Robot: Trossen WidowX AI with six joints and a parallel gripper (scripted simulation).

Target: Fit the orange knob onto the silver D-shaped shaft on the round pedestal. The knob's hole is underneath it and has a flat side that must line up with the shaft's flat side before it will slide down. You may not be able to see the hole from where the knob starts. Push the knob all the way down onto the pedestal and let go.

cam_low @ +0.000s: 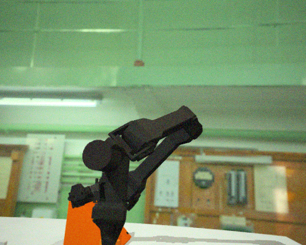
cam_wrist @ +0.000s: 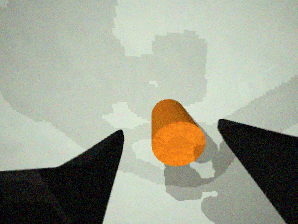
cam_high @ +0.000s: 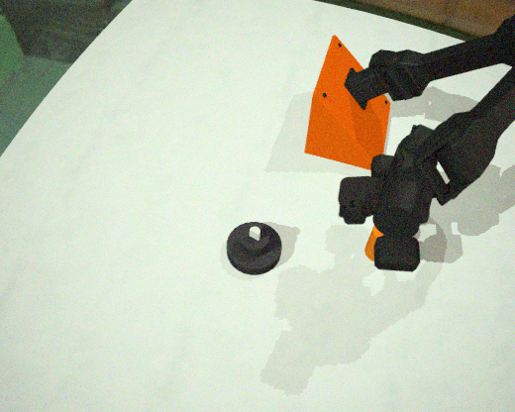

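The orange knob lies 1 cm above my gripper tip. Round my gripper tip: round pedestal (7 cm ahead, 18 cm to the right, 1 cm below).
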